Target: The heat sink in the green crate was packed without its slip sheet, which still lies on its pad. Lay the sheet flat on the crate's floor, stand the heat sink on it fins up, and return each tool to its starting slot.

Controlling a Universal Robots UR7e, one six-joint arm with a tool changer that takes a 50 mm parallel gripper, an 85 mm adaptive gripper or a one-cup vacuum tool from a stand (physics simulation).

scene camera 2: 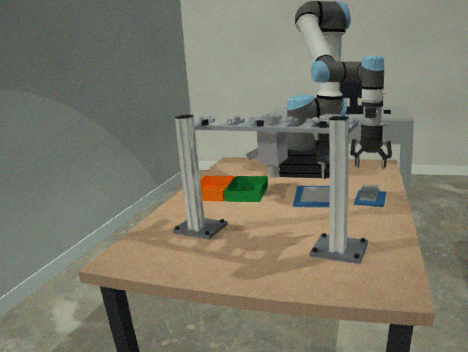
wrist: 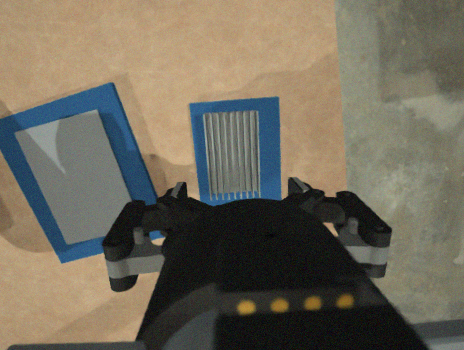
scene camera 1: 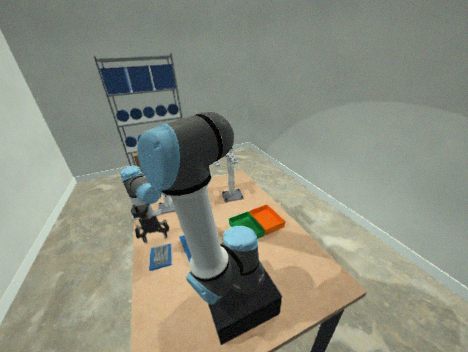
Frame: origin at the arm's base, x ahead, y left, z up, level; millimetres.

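Where they show: arm's base, origin of the base link: (scene camera 2: 299, 146) (scene camera 1: 245, 274).
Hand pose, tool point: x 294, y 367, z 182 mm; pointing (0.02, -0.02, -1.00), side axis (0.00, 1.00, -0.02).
Each offset is from my tool point to the top centre of the thing. "spot": to the spot under its first point.
The heat sink @(7 mm back, 5 mm right, 259 mm down) (scene camera 1: 161, 255) (scene camera 2: 370, 193) (wrist: 232, 155) stands fins up on the smaller blue pad @(spot: 29 mm ahead, 41 mm left, 289 mm down) (scene camera 2: 380, 200) (wrist: 270, 150). My adaptive gripper (scene camera 1: 154, 237) (scene camera 2: 371, 165) (wrist: 238, 186) is open and empty, pointing down above the heat sink and apart from it. The grey slip sheet @(23 mm ahead, 201 mm right, 287 mm down) (scene camera 2: 314, 194) (wrist: 82, 190) lies flat on the larger blue pad @(spot: 113 mm ahead, 238 mm right, 288 mm down) (scene camera 2: 298, 201) (wrist: 126, 145); in scene camera 1 the arm hides most of that pad. The green crate @(68 mm ahead, 547 mm right, 256 mm down) (scene camera 1: 245, 220) (scene camera 2: 244, 195) shows no heat sink or sheet inside; part of its floor is hidden.
An orange crate (scene camera 1: 268, 219) (scene camera 2: 214, 194) stands against the green crate. The tool stand (scene camera 1: 231, 177) (scene camera 2: 189, 170) has two posts and a high crossbar, with tools hanging behind it in scene camera 2. The table edge runs close beside the heat sink's pad. A shelf rack (scene camera 1: 132, 59) stands by the wall.
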